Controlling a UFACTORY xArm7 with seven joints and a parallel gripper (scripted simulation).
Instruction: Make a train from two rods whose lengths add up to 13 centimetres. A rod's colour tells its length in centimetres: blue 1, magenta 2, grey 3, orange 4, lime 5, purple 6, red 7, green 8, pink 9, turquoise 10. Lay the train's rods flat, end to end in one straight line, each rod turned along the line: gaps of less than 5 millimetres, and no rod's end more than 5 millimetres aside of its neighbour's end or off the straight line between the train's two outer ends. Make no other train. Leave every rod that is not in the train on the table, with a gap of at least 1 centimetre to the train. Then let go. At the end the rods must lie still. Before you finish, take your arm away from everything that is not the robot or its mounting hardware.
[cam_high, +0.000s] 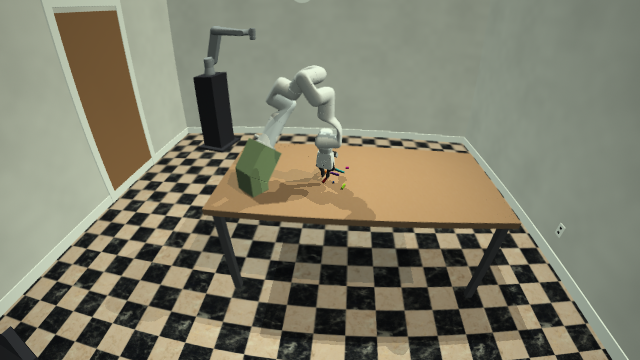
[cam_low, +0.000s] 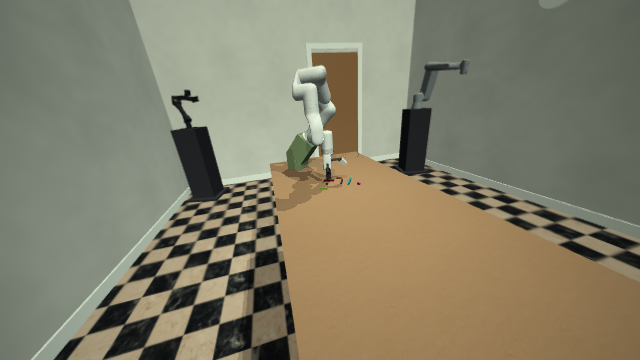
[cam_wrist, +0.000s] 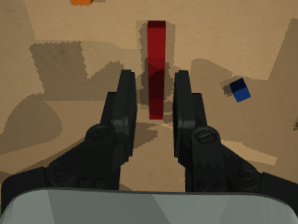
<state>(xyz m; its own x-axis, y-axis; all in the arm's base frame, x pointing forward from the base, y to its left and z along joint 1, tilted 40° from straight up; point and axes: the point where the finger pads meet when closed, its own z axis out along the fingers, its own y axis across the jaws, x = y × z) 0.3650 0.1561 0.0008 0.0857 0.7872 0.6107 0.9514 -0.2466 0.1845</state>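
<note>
Right now the red rod is 40 mm below my hand. The rest, counted from my hand: orange rod 30 mm behind, 70 mm to the left, 40 mm below; then small blue rod 60 mm ahead, 20 mm to the right, 40 mm below; then purple rod 30 mm ahead, 80 mm to the left, 40 mm below.
</note>
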